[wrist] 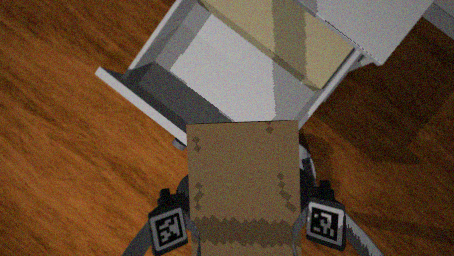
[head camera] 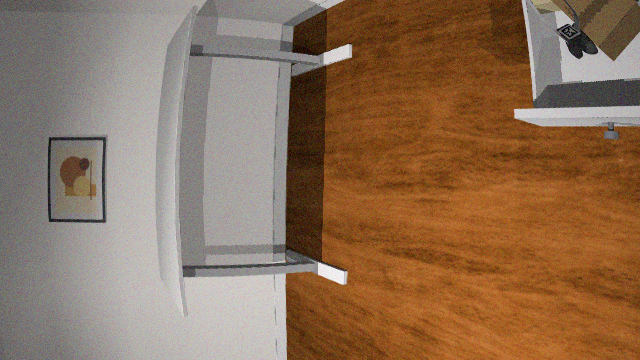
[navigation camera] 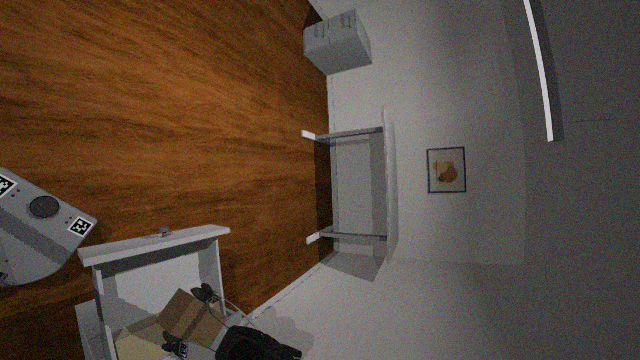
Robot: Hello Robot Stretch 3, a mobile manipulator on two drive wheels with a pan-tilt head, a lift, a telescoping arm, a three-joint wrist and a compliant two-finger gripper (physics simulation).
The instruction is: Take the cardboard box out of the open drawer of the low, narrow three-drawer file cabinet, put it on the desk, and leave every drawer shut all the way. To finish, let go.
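Note:
The cardboard box (head camera: 612, 22) (navigation camera: 186, 316) (wrist: 243, 170) is brown with a darker band across it. My gripper (navigation camera: 189, 318) (wrist: 243, 189) is shut on it, one finger on each side. In the head camera view the box is cut off at the top right. The box is held over the open drawer (head camera: 575, 118) (navigation camera: 155, 244) (wrist: 141, 106), whose front carries a round knob. The top of the file cabinet (wrist: 372, 25) shows at the wrist view's top right; its lower drawers are largely hidden. The white desk (head camera: 169, 150) (navigation camera: 392, 185) stands against the wall.
A yellowish block (navigation camera: 132, 346) (wrist: 320, 55) lies at the back of the open drawer. My base (navigation camera: 25, 227) is beside the drawer front. Another grey cabinet (navigation camera: 345, 47) stands beyond the desk. A framed picture (head camera: 77, 180) (navigation camera: 446, 170) hangs above the desk.

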